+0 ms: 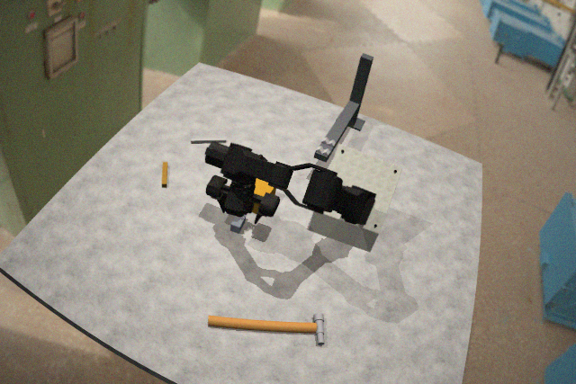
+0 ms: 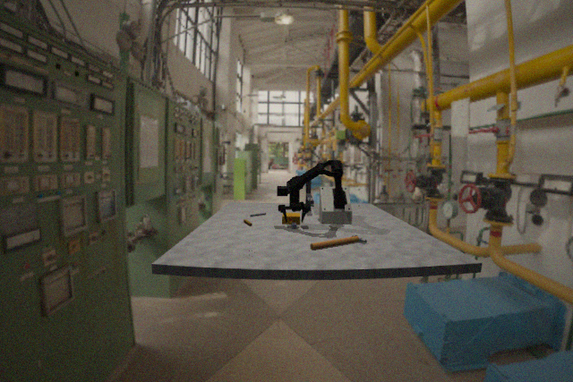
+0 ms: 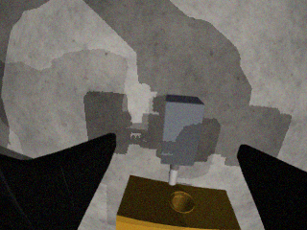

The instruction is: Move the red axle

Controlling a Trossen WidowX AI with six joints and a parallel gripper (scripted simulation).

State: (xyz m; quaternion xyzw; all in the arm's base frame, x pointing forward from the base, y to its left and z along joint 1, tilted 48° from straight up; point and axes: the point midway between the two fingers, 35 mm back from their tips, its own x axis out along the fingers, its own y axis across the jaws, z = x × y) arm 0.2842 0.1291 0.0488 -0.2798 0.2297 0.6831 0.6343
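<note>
Now: gripper tip 2 cm to the left of the block and 2 cm above it. Round my gripper tip: beam: 2 cm ahead, 12 cm to the right, 1 cm below; then short orange stick: 28 cm ahead, 5 cm to the right, 2 cm below.
</note>
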